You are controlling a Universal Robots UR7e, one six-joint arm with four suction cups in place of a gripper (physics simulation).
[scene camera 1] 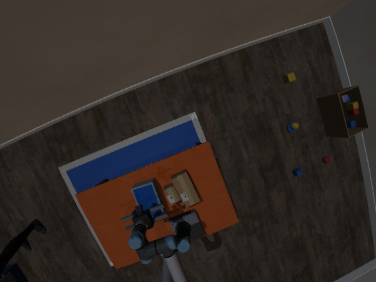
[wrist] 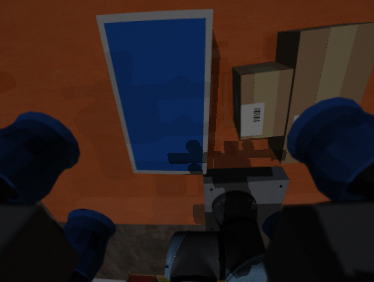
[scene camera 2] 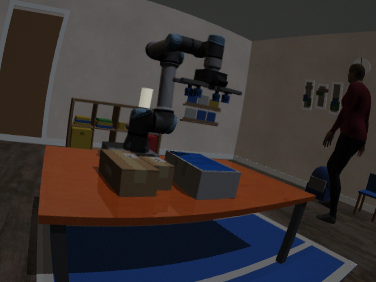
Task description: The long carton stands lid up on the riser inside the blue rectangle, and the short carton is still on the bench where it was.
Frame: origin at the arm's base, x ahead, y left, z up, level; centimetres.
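Seen in the pictures: end effector, tool point: [wrist: 183,190] [scene camera 2: 206,99]; arm's base, origin of the base link: [scene camera 1: 183,228] [wrist: 233,205] [scene camera 2: 135,149].
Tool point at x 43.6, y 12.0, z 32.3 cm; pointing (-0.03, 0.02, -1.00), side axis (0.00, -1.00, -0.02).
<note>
Pixels of each thing's middle, then the offset from my tool point to it. Level surfaces: height alone.
- long carton, body centre: [wrist: 311,99] [scene camera 2: 125,170] [scene camera 1: 185,188] dx -6.7, dy -28.1, dz -34.3 cm
- short carton, body centre: [wrist: 257,100] [scene camera 2: 153,172] [scene camera 1: 172,192] dx -6.7, dy -15.0, dz -34.3 cm
- grey riser, body centre: [wrist: 167,102] [scene camera 2: 198,173] [scene camera 1: 149,200] dx -6.2, dy +7.0, dz -33.6 cm
- blue rectangle, body centre: [wrist: 162,111] [scene camera 2: 200,160] [scene camera 1: 148,204] dx -6.2, dy +7.0, dz -27.6 cm
- orange bench, its level: dz -39.6 cm
The long carton [scene camera 1: 186,189] [scene camera 2: 127,175] [wrist: 327,75] lies on the orange bench, lid up, beside the short carton [scene camera 1: 171,194] [scene camera 2: 164,176] [wrist: 272,97], which also rests on the bench. The grey riser [scene camera 1: 144,183] [scene camera 2: 217,185] [wrist: 155,16] stands on the short carton's other side, with the blue rectangle [scene camera 1: 146,196] [scene camera 2: 204,161] [wrist: 165,75] on top; no carton is on it. My suction gripper [scene camera 1: 144,217] [scene camera 2: 207,94] [wrist: 185,185] is open, its blue cups bare. It hangs high above the bench, near the riser's robot-side end. Part of the long carton is hidden behind a cup in the wrist view.
The robot's base plate [scene camera 1: 194,223] [wrist: 245,187] is fixed near the edge of the orange bench [scene camera 1: 220,200] [scene camera 2: 270,192] [wrist: 45,65], close to the cartons' ends. A person [scene camera 2: 352,105] stands at the right, away from the bench. Shelves [scene camera 2: 71,117] stand behind the robot.
</note>
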